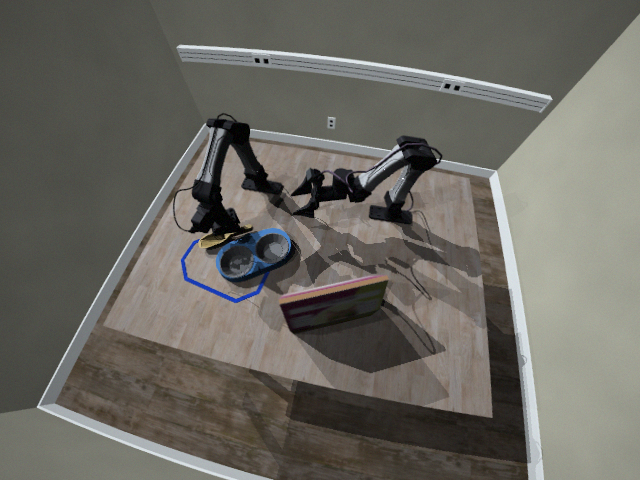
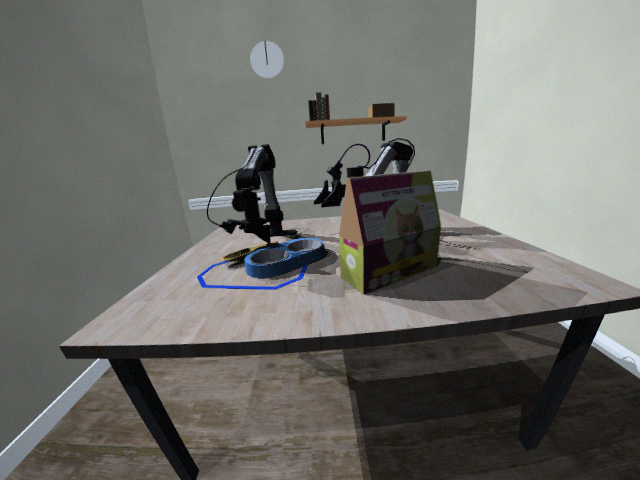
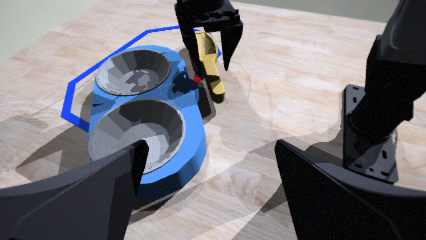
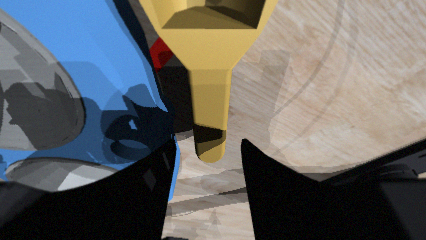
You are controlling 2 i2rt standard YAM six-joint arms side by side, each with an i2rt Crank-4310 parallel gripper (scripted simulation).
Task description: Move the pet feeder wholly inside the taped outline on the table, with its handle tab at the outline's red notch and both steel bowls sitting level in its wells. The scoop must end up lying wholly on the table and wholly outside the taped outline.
Labels:
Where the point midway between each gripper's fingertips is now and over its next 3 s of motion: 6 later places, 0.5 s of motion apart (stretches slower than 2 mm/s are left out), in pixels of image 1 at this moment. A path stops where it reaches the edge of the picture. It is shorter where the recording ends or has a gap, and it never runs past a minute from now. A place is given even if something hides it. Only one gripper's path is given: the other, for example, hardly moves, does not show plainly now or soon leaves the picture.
My left gripper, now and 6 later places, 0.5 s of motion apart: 292, 204; 292, 207; 291, 209; 288, 200; 281, 190; 276, 185; 272, 183

